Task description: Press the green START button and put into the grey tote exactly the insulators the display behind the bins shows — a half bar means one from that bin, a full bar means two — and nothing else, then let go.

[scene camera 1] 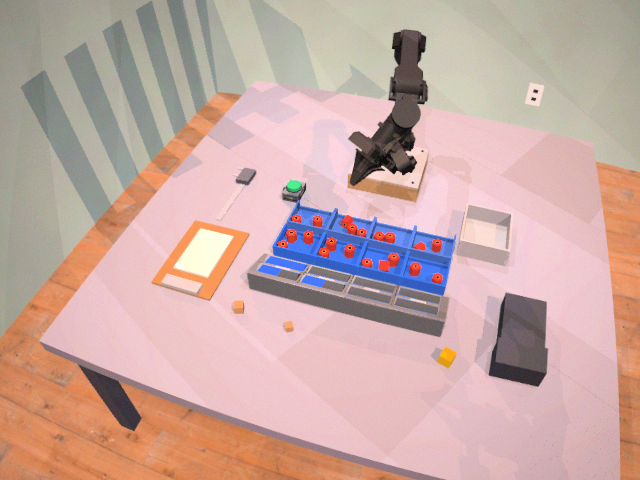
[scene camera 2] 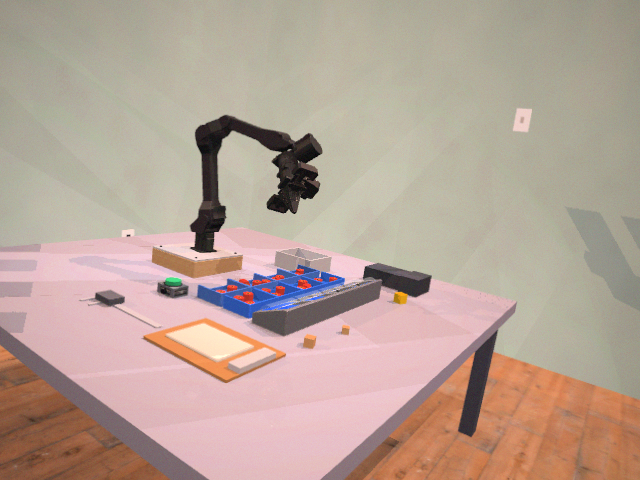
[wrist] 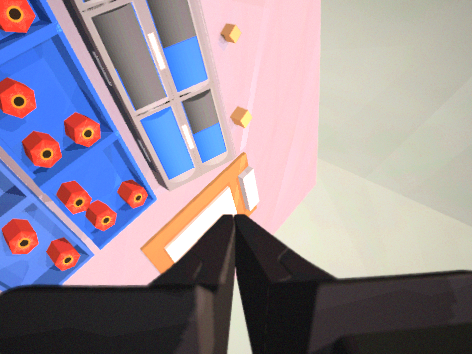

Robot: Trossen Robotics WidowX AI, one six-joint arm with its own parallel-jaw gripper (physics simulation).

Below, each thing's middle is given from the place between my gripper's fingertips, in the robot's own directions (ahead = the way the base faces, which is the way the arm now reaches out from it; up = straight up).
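Dark box point(scene camera 1: 519, 355), counted from my hand: 50 mm ahead, 450 mm to the left, 210 mm below. Relative to the grey tote point(scene camera 1: 486, 233), my hand is 230 mm past it, 290 mm to the right of it and 210 mm above it. Going by their middles, the grey tote is the nearest to my hand of the things named here.
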